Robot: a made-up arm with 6 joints. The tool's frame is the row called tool.
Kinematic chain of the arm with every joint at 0, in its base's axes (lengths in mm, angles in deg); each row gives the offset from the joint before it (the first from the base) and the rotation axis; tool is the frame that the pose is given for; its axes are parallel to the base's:
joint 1: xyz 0 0 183.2 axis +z
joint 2: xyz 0 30.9 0 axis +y
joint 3: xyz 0 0 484.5 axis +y
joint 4: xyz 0 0 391.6 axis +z
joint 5: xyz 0 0 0 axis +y
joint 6: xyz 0 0 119.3 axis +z
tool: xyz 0 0 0
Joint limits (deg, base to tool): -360..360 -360..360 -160..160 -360..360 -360..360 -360..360
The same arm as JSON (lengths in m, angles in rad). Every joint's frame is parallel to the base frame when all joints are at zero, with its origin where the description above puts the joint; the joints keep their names.
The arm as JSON. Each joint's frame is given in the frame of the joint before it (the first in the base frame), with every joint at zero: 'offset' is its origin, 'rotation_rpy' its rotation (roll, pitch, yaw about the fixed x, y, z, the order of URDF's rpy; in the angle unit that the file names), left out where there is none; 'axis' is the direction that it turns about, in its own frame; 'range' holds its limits. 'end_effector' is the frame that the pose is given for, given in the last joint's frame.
{"length_unit": "m", "angle_unit": "rad", "chain": [
  {"id": "joint 1", "offset": [0.0, 0.0, 0.1832], "axis": [0.0, 0.0, 1.0], "range": [-6.2832, 6.2832]},
  {"id": "joint 2", "offset": [0.0, 0.0309, 0.0], "axis": [0.0, 1.0, 0.0], "range": [-6.2832, 6.2832]},
  {"id": "joint 3", "offset": [0.0, 0.0, 0.4845], "axis": [0.0, 1.0, 0.0], "range": [-2.7925, 2.7925]},
  {"id": "joint 4", "offset": [0.0, 0.0, 0.3916], "axis": [0.0, 0.0, 1.0], "range": [-6.2832, 6.2832]},
  {"id": "joint 5", "offset": [0.0, 0.0, 0.0], "axis": [0.0, 1.0, 0.0], "range": [-6.2832, 6.2832]},
  {"id": "joint 6", "offset": [0.0, 0.0, 0.1193], "axis": [0.0, 0.0, 1.0], "range": [-6.2832, 6.2832]}
], "end_effector": {"offset": [0.0, 0.0, 0.0]}}

